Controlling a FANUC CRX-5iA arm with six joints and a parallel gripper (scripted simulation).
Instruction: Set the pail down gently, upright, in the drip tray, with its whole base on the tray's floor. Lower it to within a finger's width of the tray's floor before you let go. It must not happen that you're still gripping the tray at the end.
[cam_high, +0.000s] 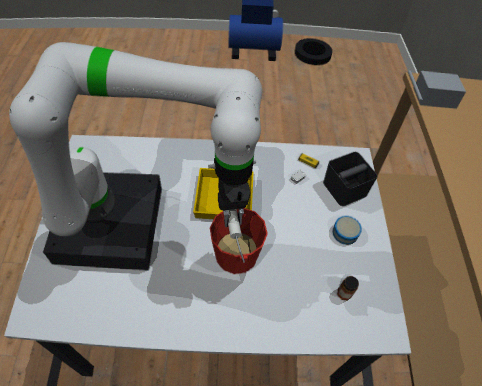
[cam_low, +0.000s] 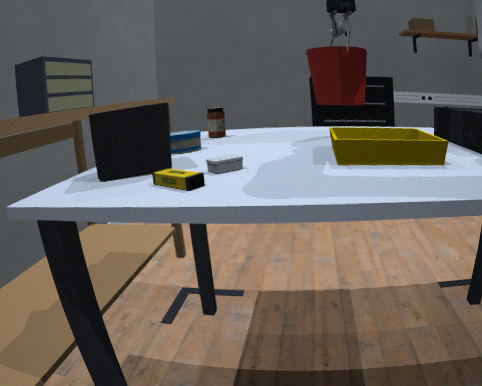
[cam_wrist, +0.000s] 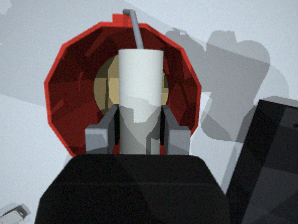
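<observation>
My gripper is now 3 cm above the wire handle and 1 cm short of it. The rest, counted from my hand: red pail (9 cm below, 1 cm ahead); jar (39 cm ahead, 26 cm below, 7 cm to the right); yellow drip tray (29 cm to the left, 29 cm below, 4 cm behind).
</observation>
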